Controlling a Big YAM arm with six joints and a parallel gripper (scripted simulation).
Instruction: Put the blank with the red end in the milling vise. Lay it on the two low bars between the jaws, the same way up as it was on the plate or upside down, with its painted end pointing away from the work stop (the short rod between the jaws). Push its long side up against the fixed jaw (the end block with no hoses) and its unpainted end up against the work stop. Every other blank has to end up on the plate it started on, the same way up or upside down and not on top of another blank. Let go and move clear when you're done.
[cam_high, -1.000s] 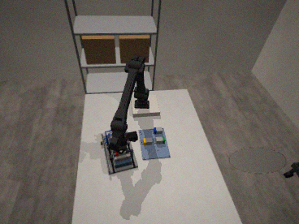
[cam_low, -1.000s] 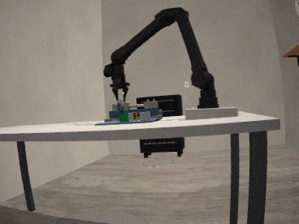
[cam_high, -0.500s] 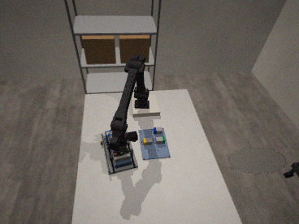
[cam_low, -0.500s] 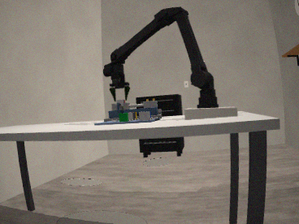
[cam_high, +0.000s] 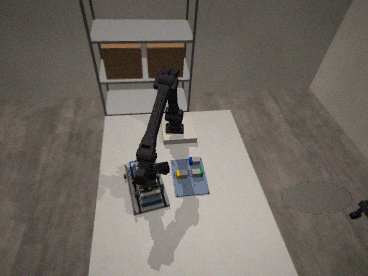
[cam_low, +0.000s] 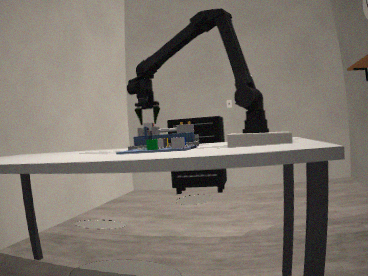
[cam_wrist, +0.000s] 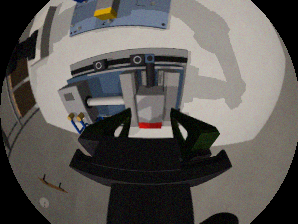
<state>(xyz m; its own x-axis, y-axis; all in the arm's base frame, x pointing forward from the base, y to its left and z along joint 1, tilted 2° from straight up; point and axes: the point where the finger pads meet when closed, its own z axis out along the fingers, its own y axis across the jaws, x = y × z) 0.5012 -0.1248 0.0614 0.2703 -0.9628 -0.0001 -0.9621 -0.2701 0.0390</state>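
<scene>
Right now my hand is 2 cm above the red-ended blank. From my hand the other things lie so: yellow-ended blank (18 cm to the left, 14 cm behind, 9 cm below); green-ended blank (26 cm to the left, 16 cm behind, 9 cm below); blue plate (22 cm to the left, 15 cm behind, 11 cm below).
</scene>
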